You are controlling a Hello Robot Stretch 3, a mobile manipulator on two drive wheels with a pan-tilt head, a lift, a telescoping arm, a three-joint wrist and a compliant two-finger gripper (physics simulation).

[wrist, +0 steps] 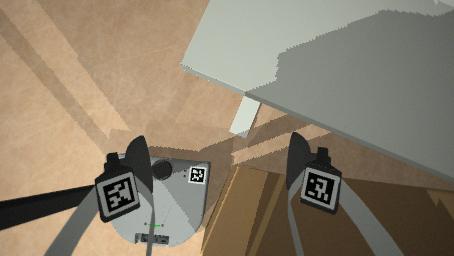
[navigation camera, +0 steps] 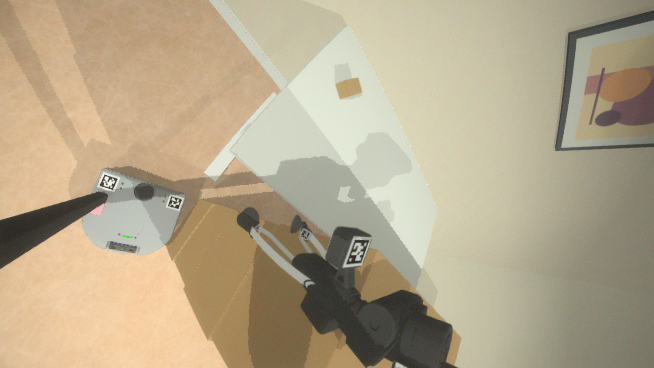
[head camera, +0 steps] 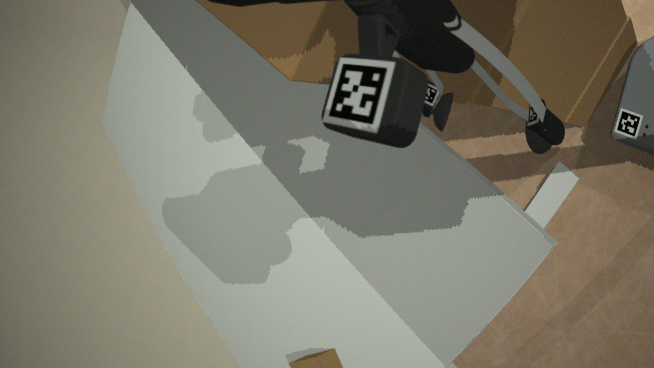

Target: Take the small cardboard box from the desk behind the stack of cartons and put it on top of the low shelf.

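Seen in the pictures: gripper, fingertip midpoint: (wrist: 219,153) (navigation camera: 270,216) (head camera: 497,128); robot's base, link origin: (wrist: 170,169) (navigation camera: 143,191).
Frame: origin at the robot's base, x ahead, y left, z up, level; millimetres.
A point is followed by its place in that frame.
Note:
The small cardboard box (head camera: 317,360) @(x 558, y -416, z 770 mm) (navigation camera: 348,88) @(x 573, y -403, z 770 mm) lies on the white desk (head camera: 395,280) @(x 352, y -346, z 720 mm) (navigation camera: 295,130) @(x 332, y -284, z 720 mm) (wrist: 235,45) @(x 227, y -206, z 720 mm). It is cut off by the bottom edge of the head view and sits near the desk's far end in the navigation view. My gripper (head camera: 494,121) @(x 59, y -199, z 878 mm) (navigation camera: 273,221) @(x 59, y -199, z 878 mm) (wrist: 219,153) @(x 59, y -199, z 878 mm) is open and empty, its fingers wide apart. It hangs above the carton stack (head camera: 560,60) @(x -54, y -232, z 584 mm) (navigation camera: 210,260) @(x -113, y -213, z 601 mm) (wrist: 250,215) @(x -8, y -247, z 750 mm), beside the desk's long edge and well away from the box. The box does not show in the wrist view. The low shelf does not show in these views.
My grey base (head camera: 642,90) @(x -89, y -120, z 160 mm) (navigation camera: 155,225) @(x -119, y -87, z 160 mm) (wrist: 192,192) @(x -65, y -120, z 160 mm) stands on the floor beside the cartons. The cartons stand against one end of the desk. A wall (head camera: 60,200) @(x 638, y -1411, z 991 mm) (navigation camera: 480,125) @(x 760, y -1034, z 1115 mm) runs along the desk's far side, with a framed picture (navigation camera: 620,90) @(x 772, y -921, z 1612 mm) on it.

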